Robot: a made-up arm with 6 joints.
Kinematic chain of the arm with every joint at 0, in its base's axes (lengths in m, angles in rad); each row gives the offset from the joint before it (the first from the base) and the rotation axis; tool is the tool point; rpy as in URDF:
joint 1: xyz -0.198 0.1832 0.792 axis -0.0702 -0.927 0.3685
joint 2: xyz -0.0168 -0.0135 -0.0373 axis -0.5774 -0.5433 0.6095
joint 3: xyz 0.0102 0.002 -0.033 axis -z
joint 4: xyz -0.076 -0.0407 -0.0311 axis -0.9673 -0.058 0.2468
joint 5: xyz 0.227 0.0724 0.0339 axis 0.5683 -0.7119 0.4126
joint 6: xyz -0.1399 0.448 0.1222 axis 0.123 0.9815 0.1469
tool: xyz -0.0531 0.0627 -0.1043 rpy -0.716 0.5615 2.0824
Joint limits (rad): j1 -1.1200..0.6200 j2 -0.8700..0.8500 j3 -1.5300..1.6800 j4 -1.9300..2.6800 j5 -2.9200..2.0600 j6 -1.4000..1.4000
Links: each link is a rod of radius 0.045 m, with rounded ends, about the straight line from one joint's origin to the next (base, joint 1, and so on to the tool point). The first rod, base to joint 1, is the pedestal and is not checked.
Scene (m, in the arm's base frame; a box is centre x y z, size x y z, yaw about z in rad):
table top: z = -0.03
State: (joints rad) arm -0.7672 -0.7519 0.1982 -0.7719 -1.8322 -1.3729
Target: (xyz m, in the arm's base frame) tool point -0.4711 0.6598 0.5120
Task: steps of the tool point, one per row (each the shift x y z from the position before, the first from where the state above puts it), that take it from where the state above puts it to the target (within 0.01 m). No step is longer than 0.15 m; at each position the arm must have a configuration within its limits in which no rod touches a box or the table.
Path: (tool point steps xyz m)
1: -0.0823 0.0815 -0.0106
2: -0.0926 0.0700 0.0081
3: -0.0984 0.0557 0.0264
4: -0.0997 0.0388 0.0428
5: -0.0971 0.0203 0.0562

